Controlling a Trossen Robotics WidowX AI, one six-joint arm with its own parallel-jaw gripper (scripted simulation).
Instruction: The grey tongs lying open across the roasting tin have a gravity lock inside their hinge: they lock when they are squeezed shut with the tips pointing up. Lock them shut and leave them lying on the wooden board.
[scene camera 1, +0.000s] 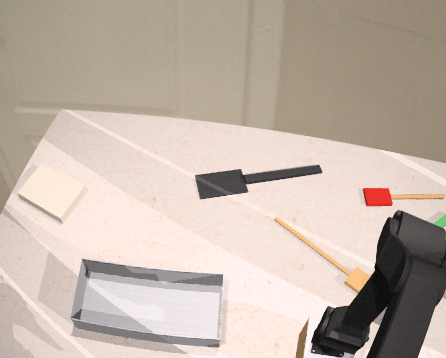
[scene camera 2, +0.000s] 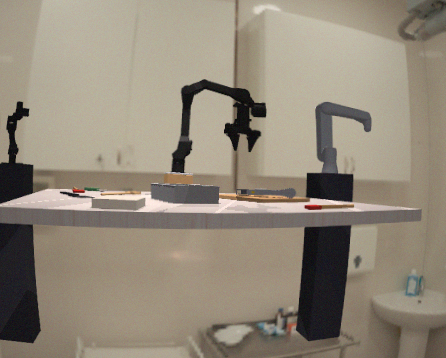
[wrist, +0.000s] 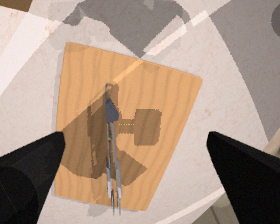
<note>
My gripper (wrist: 137, 139) is open, with nothing in its grasp. Also in view: a black spatula (scene camera 1: 210, 185), a red-headed spatula (scene camera 1: 374, 197), a wooden board (wrist: 153, 101) and a grey roasting tin (scene camera 1: 154, 304).
The grey roasting tin shows as well in scene camera 2 (scene camera 2: 172, 193). The wrist view does not show the black spatula: it is out of frame. The wrist view does not show the red-headed spatula: it is out of frame.
</note>
